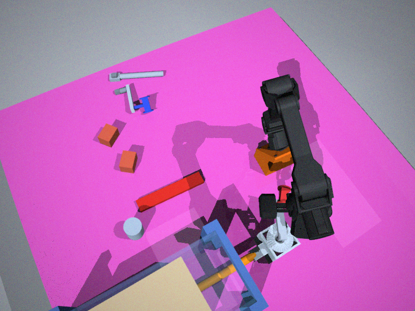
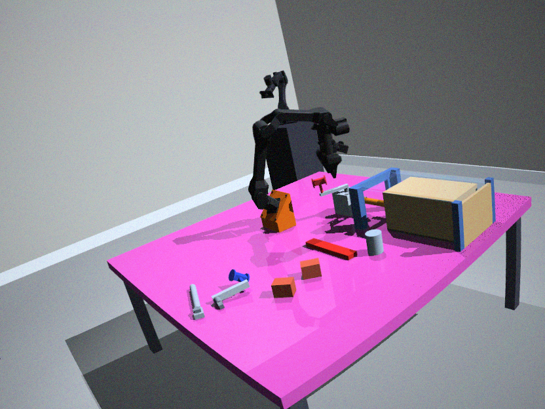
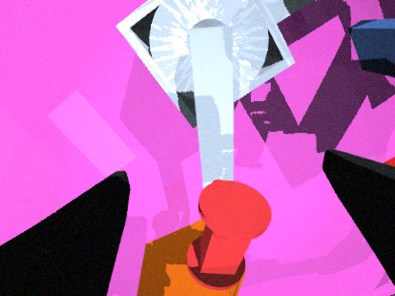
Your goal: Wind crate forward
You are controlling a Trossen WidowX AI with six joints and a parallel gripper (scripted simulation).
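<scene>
Right now my gripper tip is 1 cm past the winch handle, 1 cm to the left of it and 5 cm above it. Also, from my gripper tip: red knob (3 cm behind, 4 cm to the right, 3 cm below); then blue steel frame (19 cm ahead, 2 cm to the left, 6 cm below); then grey winch (1 cm ahead, 3 cm to the left, 14 cm below).
</scene>
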